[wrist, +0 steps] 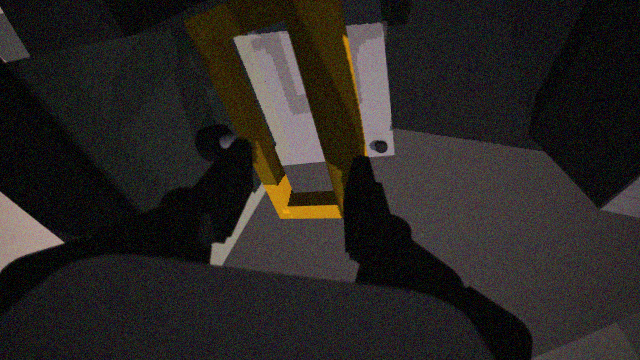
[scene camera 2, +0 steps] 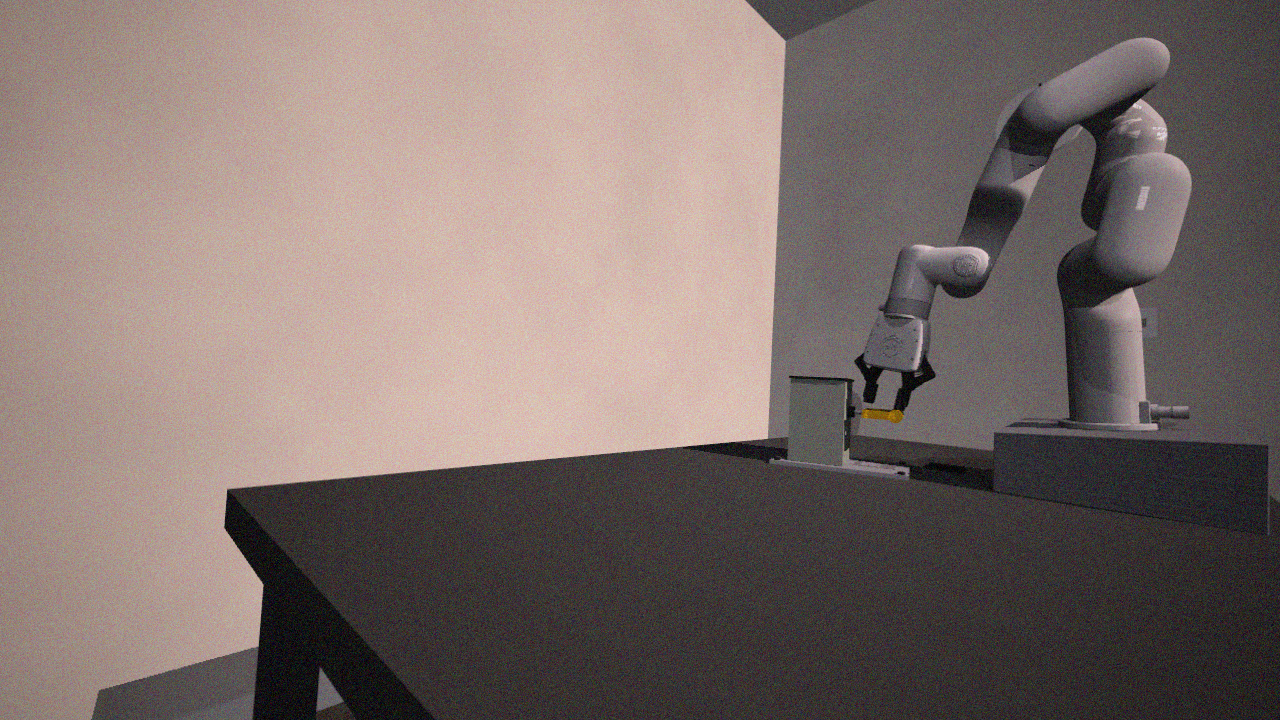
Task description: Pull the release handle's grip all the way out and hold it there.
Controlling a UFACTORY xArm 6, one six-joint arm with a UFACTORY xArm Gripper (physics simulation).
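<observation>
The release handle's yellow grip (scene camera 2: 881, 415) (wrist: 327, 95) is a frame with two long bars joined by a short crosspiece. It sticks out a short way from the upright pale green housing (scene camera 2: 818, 420), which stands on a light base plate (scene camera 2: 881, 469) (wrist: 376, 107). My gripper (scene camera 2: 886, 404) (wrist: 300, 171) is open and points down at the grip. In the wrist view, one finger is at the left of the frame and the other at the right, close beside the thicker bar. Dark fingers and deep shadow hide whether either finger touches it.
The dark table (scene camera 2: 626, 573) extends toward the camera. The grey block (scene camera 2: 1127, 474) under the robot's base stands to the right of the housing. A pale wall (scene camera 2: 402, 250) rises behind the table at the left.
</observation>
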